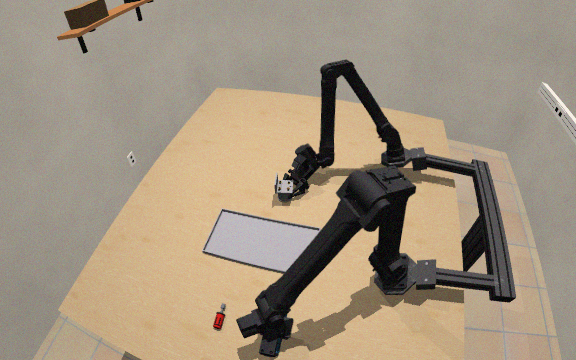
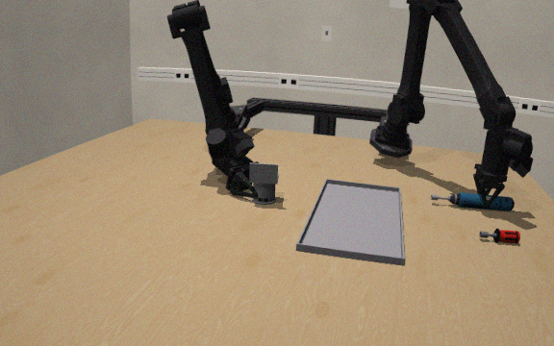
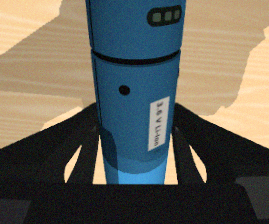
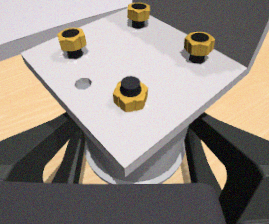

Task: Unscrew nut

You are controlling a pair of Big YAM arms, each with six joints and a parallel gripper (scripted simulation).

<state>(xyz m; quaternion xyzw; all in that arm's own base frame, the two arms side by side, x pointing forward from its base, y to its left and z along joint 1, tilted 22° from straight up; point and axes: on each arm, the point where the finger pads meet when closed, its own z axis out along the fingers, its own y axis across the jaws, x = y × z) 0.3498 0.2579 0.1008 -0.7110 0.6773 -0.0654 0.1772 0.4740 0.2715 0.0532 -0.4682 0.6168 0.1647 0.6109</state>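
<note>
Now: the grey bracket 50 mm above my right hand. Also, from my right hand: shallow grey tray (40 mm ahead, 250 mm to the left, 20 mm below); small red-handled screwdriver (90 mm ahead, 590 mm to the left, 10 mm below).
</note>
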